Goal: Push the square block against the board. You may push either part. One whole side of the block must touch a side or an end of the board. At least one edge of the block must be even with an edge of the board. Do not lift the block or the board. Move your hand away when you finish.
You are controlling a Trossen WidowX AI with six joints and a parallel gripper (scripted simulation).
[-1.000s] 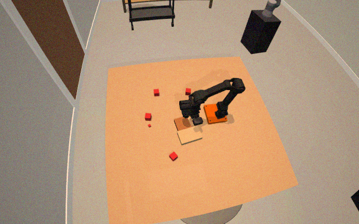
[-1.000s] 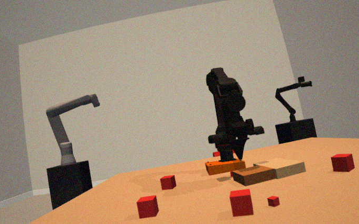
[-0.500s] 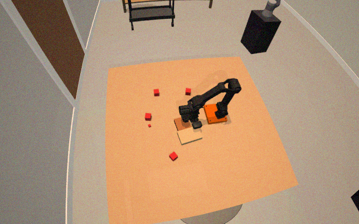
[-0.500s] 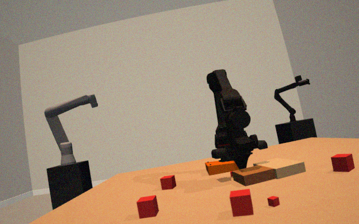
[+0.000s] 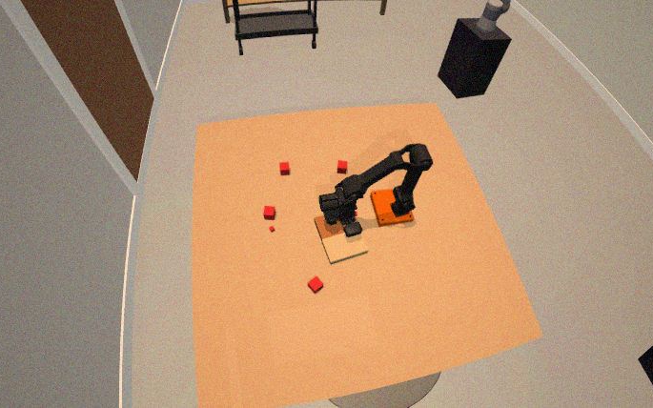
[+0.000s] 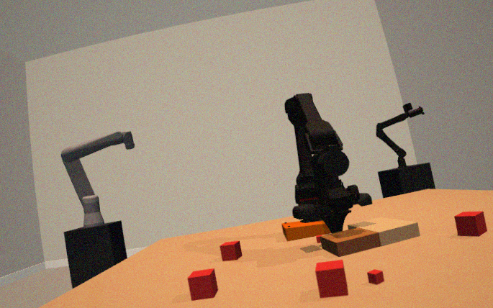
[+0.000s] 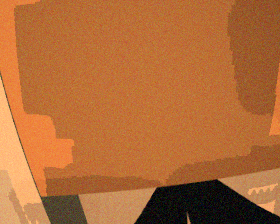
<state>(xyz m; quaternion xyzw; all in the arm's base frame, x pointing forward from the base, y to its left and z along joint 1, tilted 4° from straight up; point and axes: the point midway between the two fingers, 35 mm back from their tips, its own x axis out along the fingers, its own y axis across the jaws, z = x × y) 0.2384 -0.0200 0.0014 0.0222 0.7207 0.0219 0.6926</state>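
Right now my gripper tip is 60 mm short of the brown square block and 10 mm below it. From my gripper tip the other things lie so: pale tan board 100 mm to the left, 30 mm ahead, 10 mm above.
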